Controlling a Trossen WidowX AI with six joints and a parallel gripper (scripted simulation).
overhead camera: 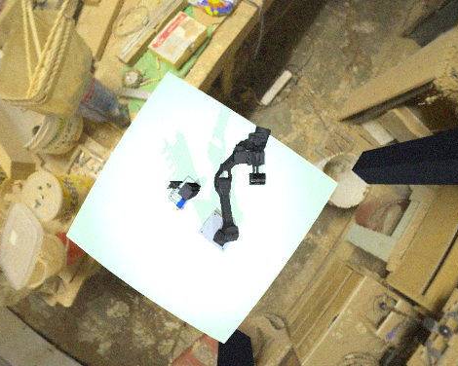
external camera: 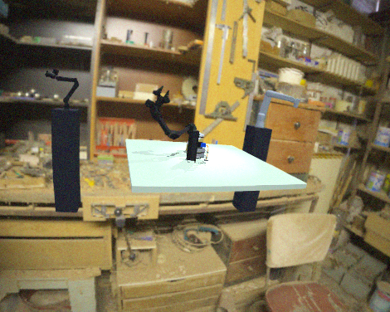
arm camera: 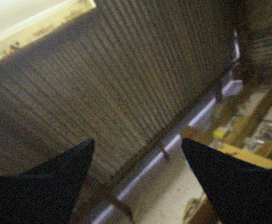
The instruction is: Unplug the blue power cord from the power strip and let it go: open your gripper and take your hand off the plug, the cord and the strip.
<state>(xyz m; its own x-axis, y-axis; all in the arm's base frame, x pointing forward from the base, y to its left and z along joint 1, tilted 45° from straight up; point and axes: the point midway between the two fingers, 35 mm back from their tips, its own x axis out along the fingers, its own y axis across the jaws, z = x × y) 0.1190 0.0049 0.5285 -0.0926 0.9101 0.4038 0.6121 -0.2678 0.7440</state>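
The blue plug is 19 cm ahead of my gripper tip, 32 cm to the left of it and 43 cm below it.
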